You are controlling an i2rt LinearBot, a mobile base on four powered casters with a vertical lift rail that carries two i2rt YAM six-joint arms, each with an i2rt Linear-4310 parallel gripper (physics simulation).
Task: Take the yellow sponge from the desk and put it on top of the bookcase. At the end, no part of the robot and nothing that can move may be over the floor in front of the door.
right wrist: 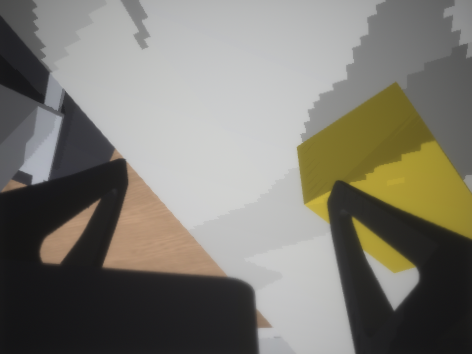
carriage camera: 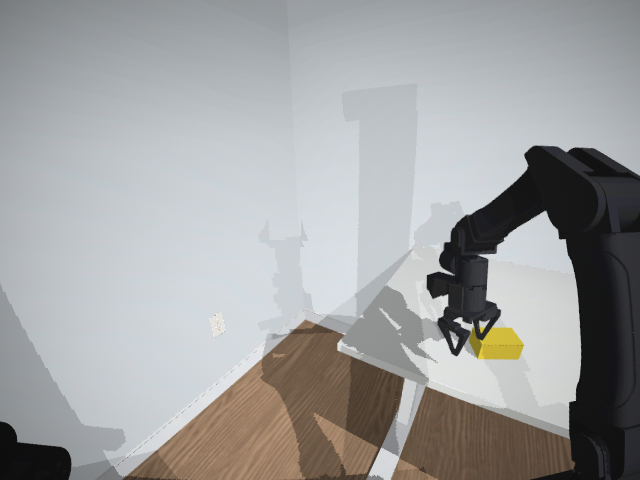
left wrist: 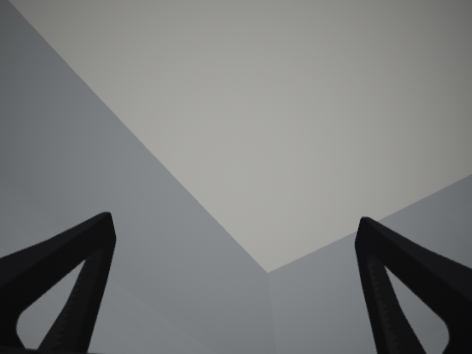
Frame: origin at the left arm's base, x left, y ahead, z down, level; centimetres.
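Seen in the pictures: left gripper, between the fingertips: [left wrist: 235, 228]; right gripper, between the fingertips: [right wrist: 232, 181] [carriage camera: 467, 347].
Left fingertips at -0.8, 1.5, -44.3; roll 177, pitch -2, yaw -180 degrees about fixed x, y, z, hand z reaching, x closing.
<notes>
Pixels of each thing's middle, then the offset from my left fingertips to it, as dx, dy, dz. "*": a spot on its surface instead. Level surfaces: height alone.
- yellow sponge, middle of its body: [right wrist: 395, 191] [carriage camera: 495, 343] -74.2, +32.5, +48.4
- white desk, height of its surface: dz +50.6
- brown wood floor, height of its surface: dz +122.6
- white desk leg, a spot on its surface: [carriage camera: 408, 400] * -68.1, +59.0, +103.3
- wall outlet, middle of its body: [carriage camera: 217, 324] +16.6, +89.9, +82.6
The yellow sponge [carriage camera: 504, 351] [right wrist: 350, 145] lies on the white desk [carriage camera: 547, 304] [right wrist: 200, 125]. My right gripper [carriage camera: 468, 346] [right wrist: 232, 181] is open and empty, pointing down over the desk, to the left of the sponge in the carriage view. In the right wrist view one finger overlaps the sponge; whether it touches is unclear. The sponge is not between the fingers. My left gripper [left wrist: 235, 228] is open and empty, with ceiling and walls behind it in its wrist view. The bookcase and the door do not show in these views.
Light walls meet in a corner behind the desk. The brown wood floor [carriage camera: 222, 423] [right wrist: 150, 230] runs beside and below the desk edge. A white desk leg [carriage camera: 408, 400] stands under that edge. A wall outlet [carriage camera: 217, 324] is on the left wall. A dark robot part [carriage camera: 38, 459] shows at lower left.
</notes>
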